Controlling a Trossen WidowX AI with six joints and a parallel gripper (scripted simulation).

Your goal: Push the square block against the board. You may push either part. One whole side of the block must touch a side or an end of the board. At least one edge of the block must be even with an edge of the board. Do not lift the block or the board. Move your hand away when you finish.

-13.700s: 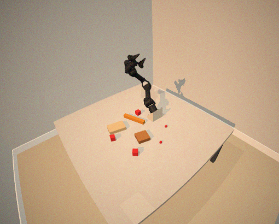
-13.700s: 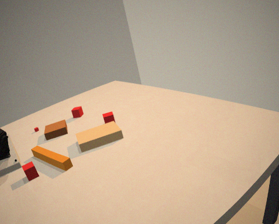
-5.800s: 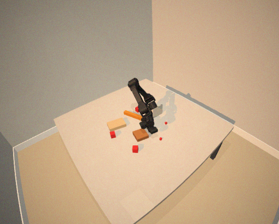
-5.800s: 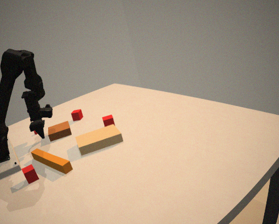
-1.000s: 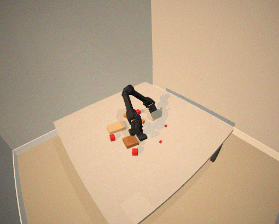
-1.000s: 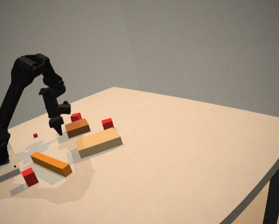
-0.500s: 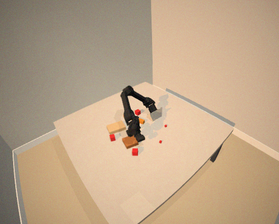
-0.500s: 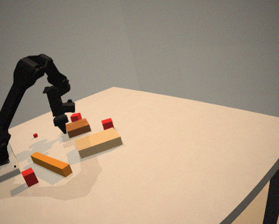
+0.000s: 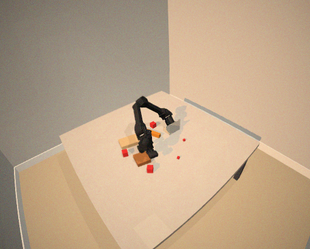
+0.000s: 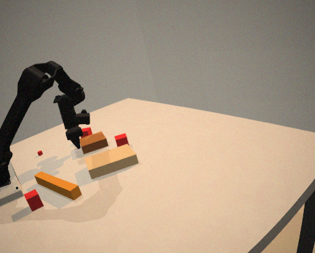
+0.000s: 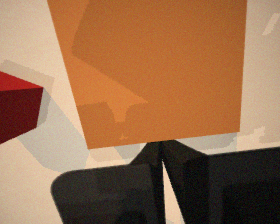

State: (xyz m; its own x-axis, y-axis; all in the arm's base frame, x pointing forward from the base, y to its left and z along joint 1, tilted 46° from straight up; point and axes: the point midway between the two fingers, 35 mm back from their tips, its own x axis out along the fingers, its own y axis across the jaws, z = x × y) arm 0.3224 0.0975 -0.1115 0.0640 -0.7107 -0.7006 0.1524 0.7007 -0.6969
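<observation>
My gripper tip is now 23 cm to the left of the tan board, 5 cm short of it and 1 cm below it. From my gripper tip the other things lie so: long orange bar: 24 cm to the right, 15 cm behind, 1 cm above; then brown square block: 6 cm ahead, 1 cm to the right, 1 cm above.
</observation>
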